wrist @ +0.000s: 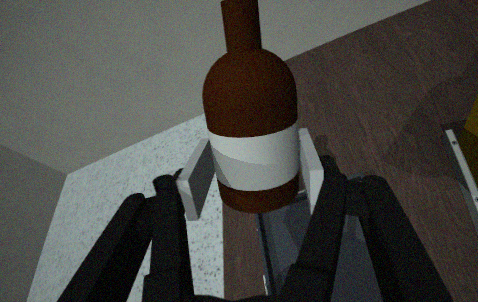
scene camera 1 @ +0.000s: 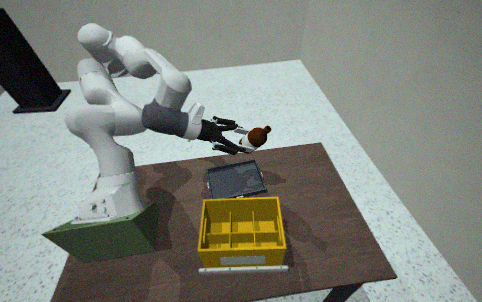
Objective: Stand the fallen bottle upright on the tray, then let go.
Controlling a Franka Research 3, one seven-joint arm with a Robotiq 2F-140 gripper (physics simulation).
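Note:
A brown bottle (scene camera 1: 258, 136) (wrist: 251, 100) with a white label is held in the air, tilted, its neck pointing up and to the right in the scene view. My gripper (scene camera 1: 245, 139) (wrist: 254, 149) is shut on the bottle, with one pad on each side of the label. The dark grey tray (scene camera 1: 218, 188) (wrist: 280, 260) lies on the table, below the bottle in the scene view and apart from it. In the wrist view the bottle's base and the right finger hide part of the tray.
A yellow crate (scene camera 1: 243, 254) (wrist: 470, 127) with compartments stands on the brown table (scene camera 1: 330, 215) (wrist: 380, 70), just in front of the tray. A pale strip (scene camera 1: 243, 270) (wrist: 462, 167) lies along the crate's front side. The robot's green base (scene camera 1: 112, 239) is at the left.

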